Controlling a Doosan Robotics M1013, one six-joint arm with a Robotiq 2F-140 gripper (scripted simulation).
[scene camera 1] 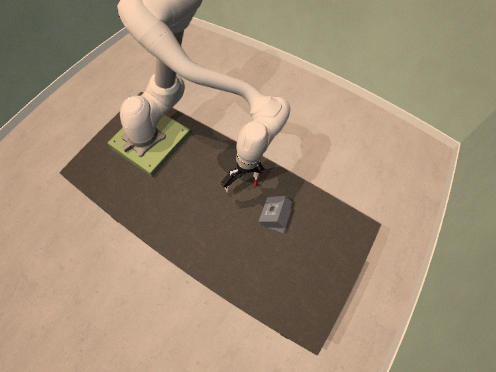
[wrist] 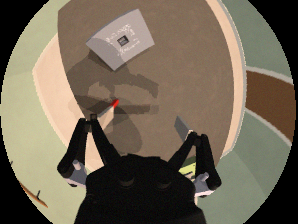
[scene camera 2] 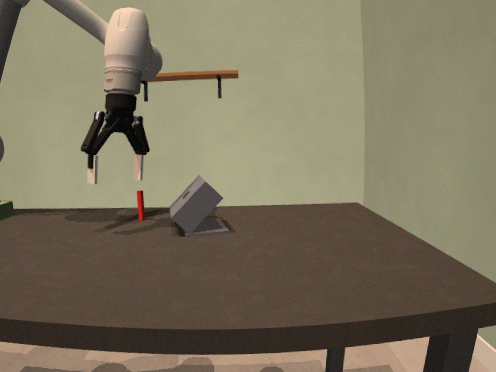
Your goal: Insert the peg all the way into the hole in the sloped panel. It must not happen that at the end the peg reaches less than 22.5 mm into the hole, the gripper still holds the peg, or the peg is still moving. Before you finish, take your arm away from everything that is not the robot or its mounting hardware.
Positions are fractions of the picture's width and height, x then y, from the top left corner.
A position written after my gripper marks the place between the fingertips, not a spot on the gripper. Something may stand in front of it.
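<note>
There is my gripper (scene camera 2: 0.23,0.49), and I can see the same gripper in the wrist view (wrist: 0.48,0.52) as well.
</note>
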